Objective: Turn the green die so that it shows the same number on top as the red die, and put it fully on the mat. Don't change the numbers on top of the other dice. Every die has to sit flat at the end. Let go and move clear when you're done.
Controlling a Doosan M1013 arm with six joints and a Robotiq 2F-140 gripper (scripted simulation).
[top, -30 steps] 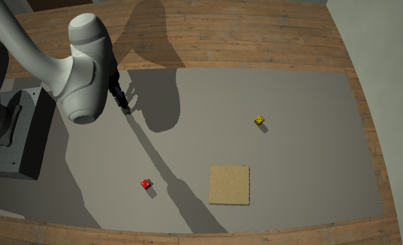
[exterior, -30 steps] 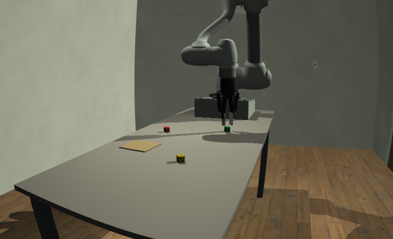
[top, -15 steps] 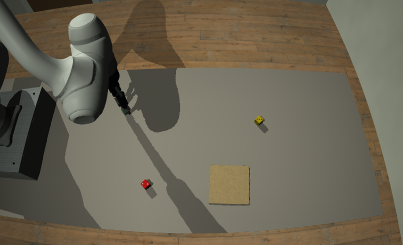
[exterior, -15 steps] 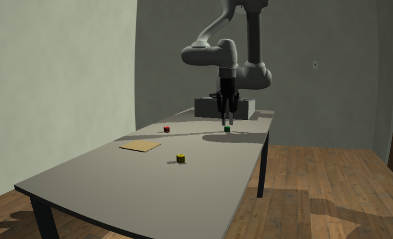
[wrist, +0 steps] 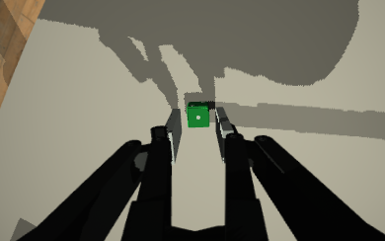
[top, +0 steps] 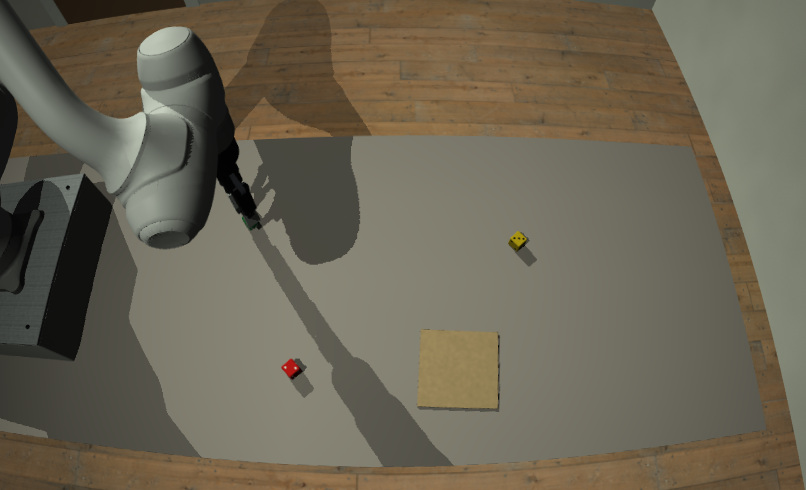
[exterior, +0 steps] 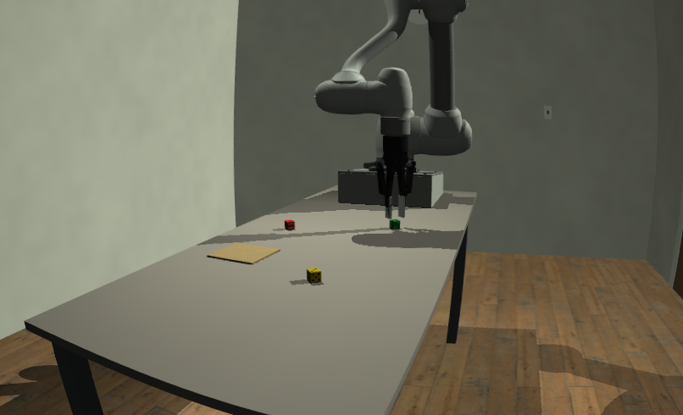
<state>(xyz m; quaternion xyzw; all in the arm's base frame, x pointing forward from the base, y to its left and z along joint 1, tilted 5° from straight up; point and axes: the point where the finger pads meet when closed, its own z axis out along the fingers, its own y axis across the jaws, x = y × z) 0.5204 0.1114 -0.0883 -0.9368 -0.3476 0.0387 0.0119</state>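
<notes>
The green die lies 50 mm below my hand. Also, from my hand: tan mat 400 mm ahead, 300 mm to the right, 60 mm below; then red die 300 mm to the right, 100 mm ahead, 50 mm below; then yellow die 530 mm ahead, 60 mm to the right, 50 mm below.
</notes>
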